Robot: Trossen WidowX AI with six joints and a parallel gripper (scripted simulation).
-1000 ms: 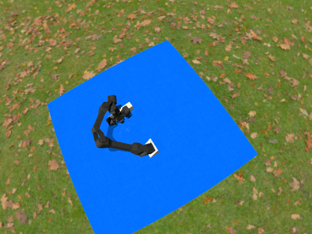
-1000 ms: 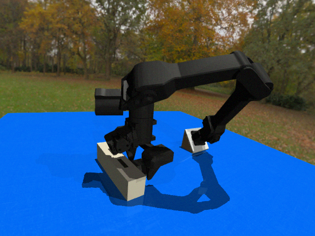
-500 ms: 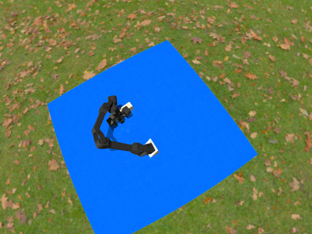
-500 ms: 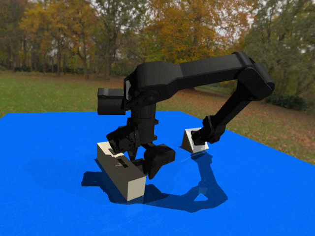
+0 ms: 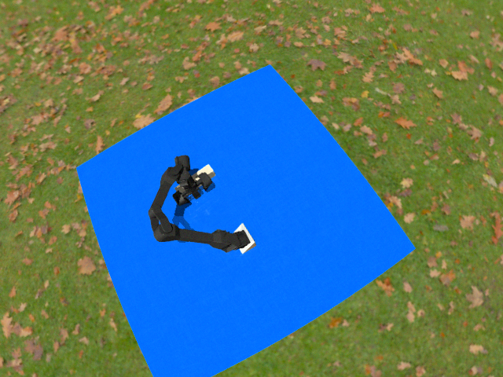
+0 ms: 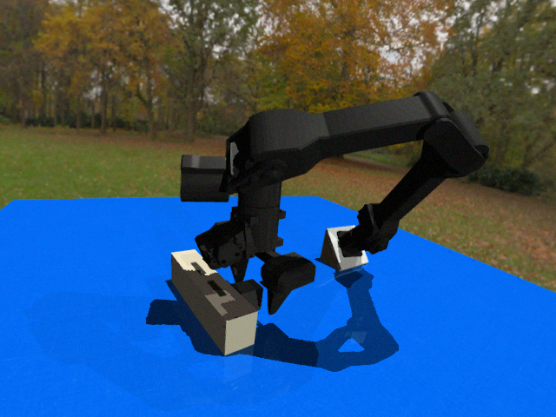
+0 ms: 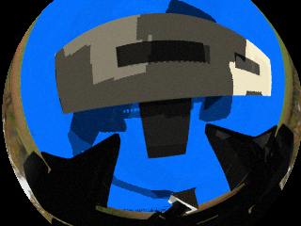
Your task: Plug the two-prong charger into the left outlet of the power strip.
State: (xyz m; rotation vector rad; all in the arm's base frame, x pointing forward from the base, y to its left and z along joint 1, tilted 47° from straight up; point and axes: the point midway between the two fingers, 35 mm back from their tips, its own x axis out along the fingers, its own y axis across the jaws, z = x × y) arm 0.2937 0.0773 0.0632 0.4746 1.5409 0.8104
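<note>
Right now the black two-prong charger is 4 cm ahead of my gripper tip, 1 cm to the left of it and 1 cm above it.
</note>
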